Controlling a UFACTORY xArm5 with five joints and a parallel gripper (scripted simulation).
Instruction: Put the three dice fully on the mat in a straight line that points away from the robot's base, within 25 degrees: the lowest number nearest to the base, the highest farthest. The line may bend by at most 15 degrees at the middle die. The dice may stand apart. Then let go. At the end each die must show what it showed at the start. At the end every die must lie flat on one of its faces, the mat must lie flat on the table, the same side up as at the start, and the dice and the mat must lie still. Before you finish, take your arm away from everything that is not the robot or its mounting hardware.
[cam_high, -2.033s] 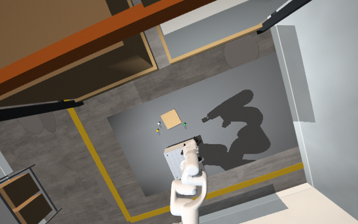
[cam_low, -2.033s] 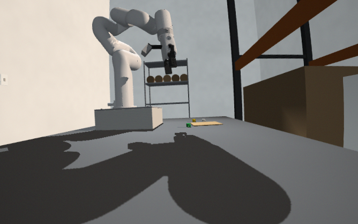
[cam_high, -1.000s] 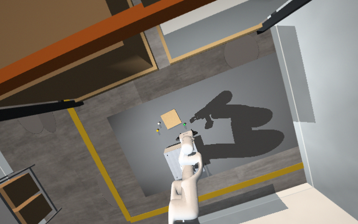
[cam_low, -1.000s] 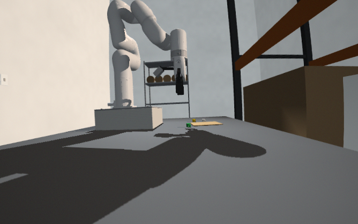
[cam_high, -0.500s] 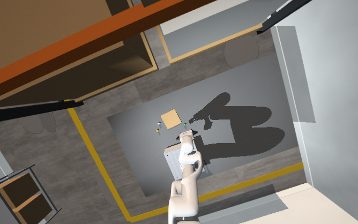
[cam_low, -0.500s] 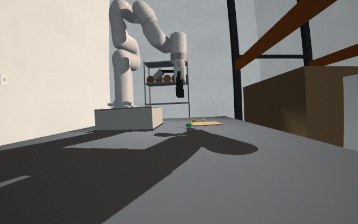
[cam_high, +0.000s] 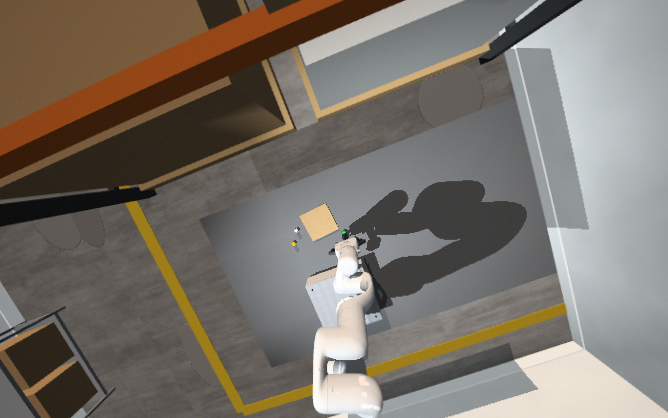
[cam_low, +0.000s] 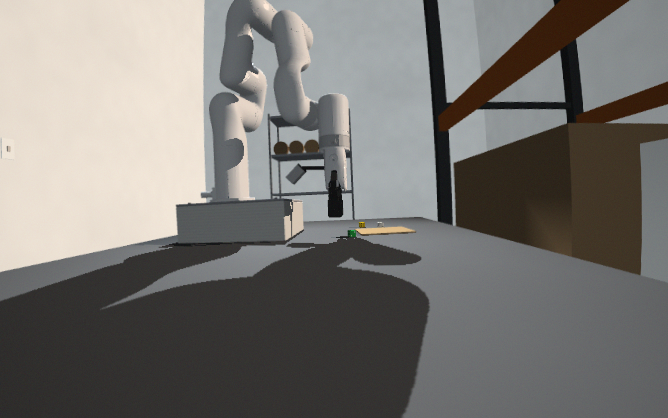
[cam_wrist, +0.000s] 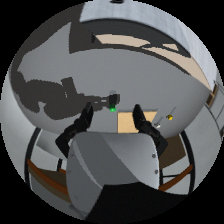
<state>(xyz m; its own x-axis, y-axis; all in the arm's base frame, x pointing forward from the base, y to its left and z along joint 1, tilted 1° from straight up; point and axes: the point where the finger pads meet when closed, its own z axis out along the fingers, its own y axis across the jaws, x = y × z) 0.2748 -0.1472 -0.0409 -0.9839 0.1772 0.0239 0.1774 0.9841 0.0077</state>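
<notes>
Right now my hand is 5 cm above the green die, 4 cm short of it and 1 cm to the left of it. Round my hand: yellow die: 23 cm to the left, 11 cm ahead, 5 cm below; then white die: 18 cm to the left, 16 cm ahead, 5 cm below; then tan mat: 14 cm ahead, 7 cm to the left, 6 cm below.
</notes>
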